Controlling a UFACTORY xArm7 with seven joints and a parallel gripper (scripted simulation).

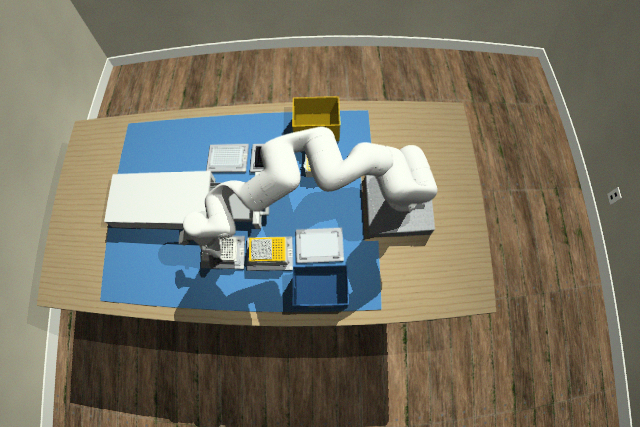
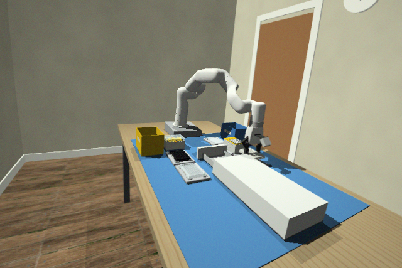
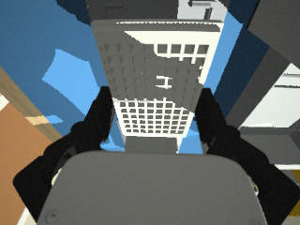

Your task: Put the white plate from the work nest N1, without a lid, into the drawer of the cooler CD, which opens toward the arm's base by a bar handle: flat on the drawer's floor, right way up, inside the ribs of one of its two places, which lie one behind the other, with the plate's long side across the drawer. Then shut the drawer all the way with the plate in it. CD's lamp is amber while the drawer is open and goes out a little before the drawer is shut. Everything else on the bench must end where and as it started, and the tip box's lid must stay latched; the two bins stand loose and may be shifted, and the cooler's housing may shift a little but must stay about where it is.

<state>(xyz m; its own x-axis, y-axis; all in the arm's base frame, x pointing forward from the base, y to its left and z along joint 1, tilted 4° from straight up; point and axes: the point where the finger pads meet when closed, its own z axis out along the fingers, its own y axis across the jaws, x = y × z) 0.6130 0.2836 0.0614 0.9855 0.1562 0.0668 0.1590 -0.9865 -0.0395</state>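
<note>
My gripper is now 19 cm to the left of the drawer and 4 cm above it. From my hand the other things lie so: grey nest: 6 cm below; then white plate: 1 cm below; then yellow tip box: 18 cm behind, 3 cm to the right, 1 cm below.
</note>
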